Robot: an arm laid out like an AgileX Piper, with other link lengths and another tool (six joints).
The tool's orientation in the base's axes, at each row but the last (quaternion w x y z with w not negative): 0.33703, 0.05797, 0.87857, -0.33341; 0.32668, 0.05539, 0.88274, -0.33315; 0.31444, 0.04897, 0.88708, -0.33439; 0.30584, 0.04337, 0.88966, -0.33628; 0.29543, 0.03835, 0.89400, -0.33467; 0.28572, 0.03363, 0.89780, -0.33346; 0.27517, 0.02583, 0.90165, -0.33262; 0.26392, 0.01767, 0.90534, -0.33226; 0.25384, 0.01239, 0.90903, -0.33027
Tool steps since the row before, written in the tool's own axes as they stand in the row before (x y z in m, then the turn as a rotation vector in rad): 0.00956, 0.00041, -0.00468, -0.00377, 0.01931, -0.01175; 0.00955, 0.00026, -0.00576, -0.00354, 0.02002, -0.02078; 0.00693, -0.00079, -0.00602, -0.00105, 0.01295, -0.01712; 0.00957, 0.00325, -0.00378, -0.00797, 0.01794, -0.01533; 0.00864, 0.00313, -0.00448, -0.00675, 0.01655, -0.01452; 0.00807, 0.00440, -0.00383, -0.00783, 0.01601, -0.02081; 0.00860, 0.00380, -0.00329, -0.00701, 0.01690, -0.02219; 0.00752, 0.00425, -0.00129, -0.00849, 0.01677, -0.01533; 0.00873, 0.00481, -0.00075, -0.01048, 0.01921, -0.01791
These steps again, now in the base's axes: -0.00978, 0.00207, -0.00368, 0.00269, 0.02269, -0.00171; -0.01048, 0.00265, -0.00275, -0.00214, 0.02885, 0.00285; -0.00892, 0.00229, -0.00017, -0.00430, 0.02081, 0.00324; -0.00877, 0.00363, -0.00513, 0.00363, 0.02442, 0.00331; -0.00852, 0.00409, -0.00389, 0.00266, 0.02268, 0.00294; -0.00751, 0.00473, -0.00452, 0.00034, 0.02629, 0.00770; -0.00799, 0.00380, -0.00458, -0.00081, 0.02772, 0.00762; -0.00619, 0.00302, -0.00537, 0.00363, 0.02364, 0.00403; -0.00703, 0.00295, -0.00647, 0.00466, 0.02740, 0.00520
